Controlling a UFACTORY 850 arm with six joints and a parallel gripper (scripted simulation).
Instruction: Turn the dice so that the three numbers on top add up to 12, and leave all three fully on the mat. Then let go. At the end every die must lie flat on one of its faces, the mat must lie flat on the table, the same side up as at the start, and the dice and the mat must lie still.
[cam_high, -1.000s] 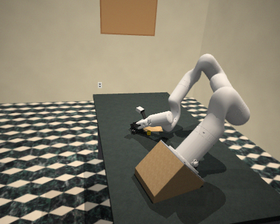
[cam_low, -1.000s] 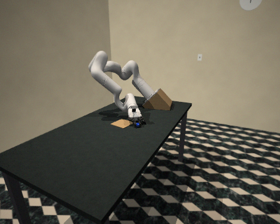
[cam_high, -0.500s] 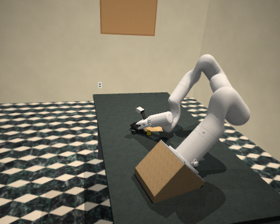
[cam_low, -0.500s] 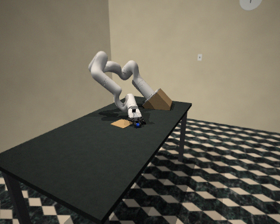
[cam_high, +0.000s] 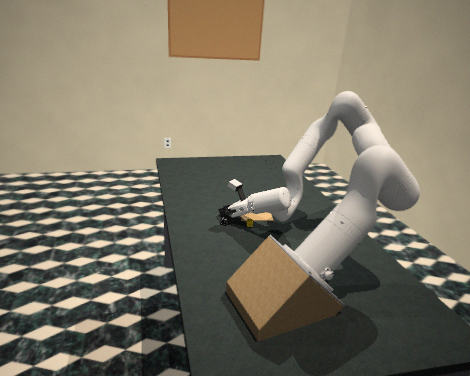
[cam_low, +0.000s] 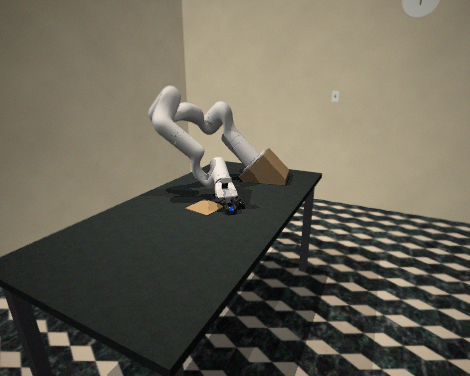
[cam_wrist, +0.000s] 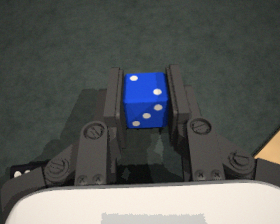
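Right now the blue die is 10 mm ahead of my hand and 10 mm below it. The rest, counted from my hand: tan mat (30 mm behind, 130 mm to the right, 20 mm below); black die (70 mm behind, 40 mm to the left, 10 mm below); yellow die (120 mm behind, 60 mm to the right, 10 mm below).
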